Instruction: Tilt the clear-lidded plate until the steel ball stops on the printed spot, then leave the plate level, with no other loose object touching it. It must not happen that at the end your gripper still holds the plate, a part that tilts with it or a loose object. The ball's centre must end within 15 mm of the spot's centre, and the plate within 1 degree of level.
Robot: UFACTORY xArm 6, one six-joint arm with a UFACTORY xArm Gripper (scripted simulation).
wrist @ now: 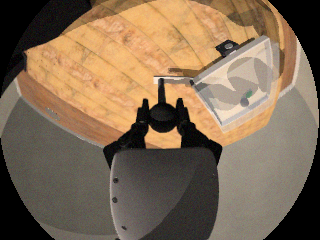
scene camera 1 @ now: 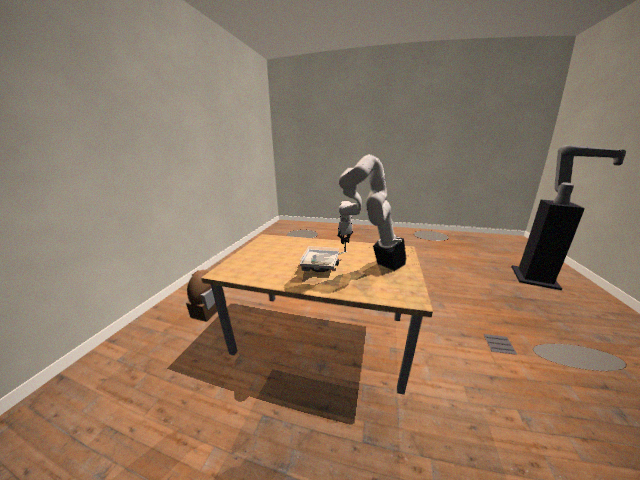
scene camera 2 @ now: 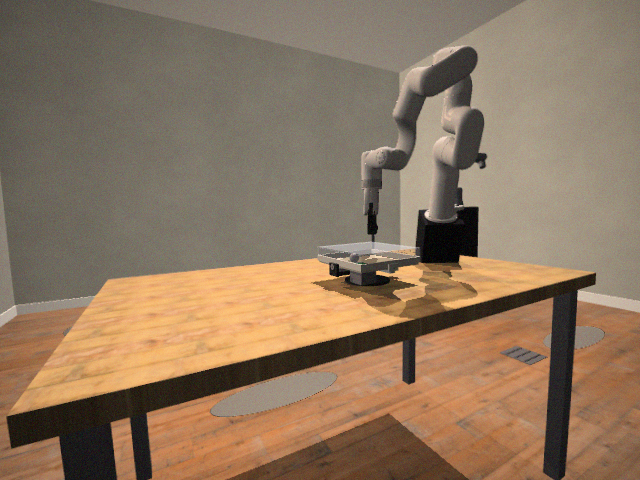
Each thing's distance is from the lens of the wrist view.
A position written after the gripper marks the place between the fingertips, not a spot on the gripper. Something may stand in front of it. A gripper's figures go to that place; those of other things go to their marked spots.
gripper [wrist: 162, 104]: 14 cm
clear-lidded plate [wrist: 239, 87]: 21 cm
